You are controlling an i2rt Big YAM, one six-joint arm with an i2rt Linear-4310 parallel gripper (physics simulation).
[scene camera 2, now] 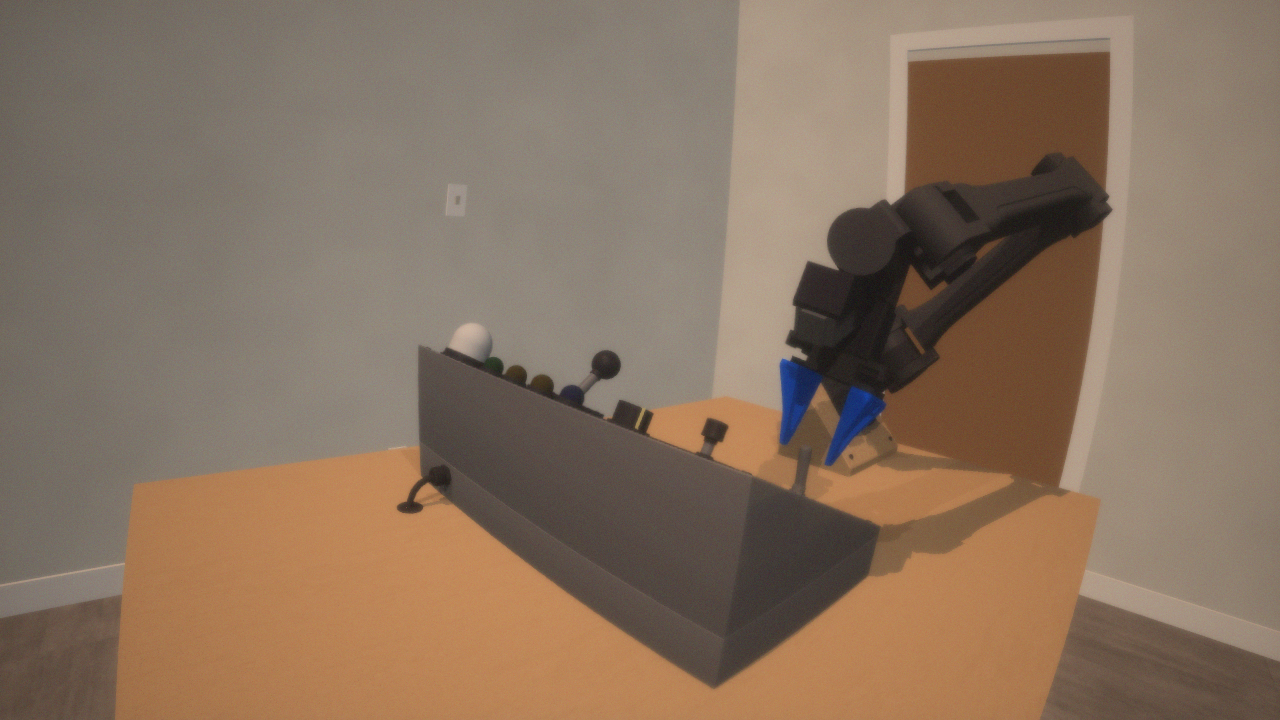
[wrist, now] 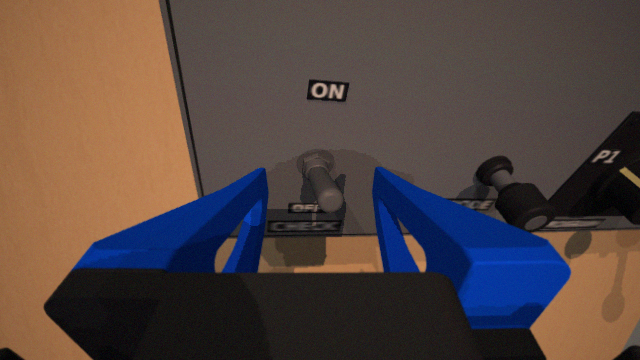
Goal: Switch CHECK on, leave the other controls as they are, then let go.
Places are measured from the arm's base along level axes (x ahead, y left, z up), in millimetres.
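Where they show: gripper, between the fingertips: (scene camera 2: 805,454) (wrist: 320,179); arm's base, origin of its link: (scene camera 2: 843,398).
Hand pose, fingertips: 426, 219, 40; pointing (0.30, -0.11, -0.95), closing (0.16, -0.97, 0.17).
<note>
Each offset is from my fingertips to the centre of the thing, as dx, dy, dz. "*": to the spot under its first point. Level surfaces: height alone.
The CHECK switch, a grey metal toggle lever {-8, -6, -17} (scene camera 2: 802,471) (wrist: 323,186), stands near one end of the console panel. In the wrist view its lever tilts down to the OFF label {* -41, -3, -60} (wrist: 300,208), away from the ON label {* +37, -2, -24} (wrist: 327,91). The CHECK label {-59, -10, -68} (wrist: 305,226) lies below OFF, blurred. My gripper (scene camera 2: 805,454) (wrist: 320,179) is open, its blue fingers apart on either side of the lever in the wrist view, with nothing held. In the scene view the fingertips are around and slightly above the lever's top; whether one touches it I cannot tell.
The sloped dark console {+71, -180, -50} (scene camera 2: 581,501) (wrist: 425,75) stands on the wooden table {dz -135} (scene camera 2: 295,573). The black-capped MODE switch {-1, -125, -29} (scene camera 2: 712,433) (wrist: 524,205) and a P1 knob {+6, -245, -25} (scene camera 2: 631,416) are beside CHECK. Farther along are a ball-topped lever (scene camera 2: 605,364), small coloured domes and a white dome {* +175, -340, +55} (scene camera 2: 471,342).
</note>
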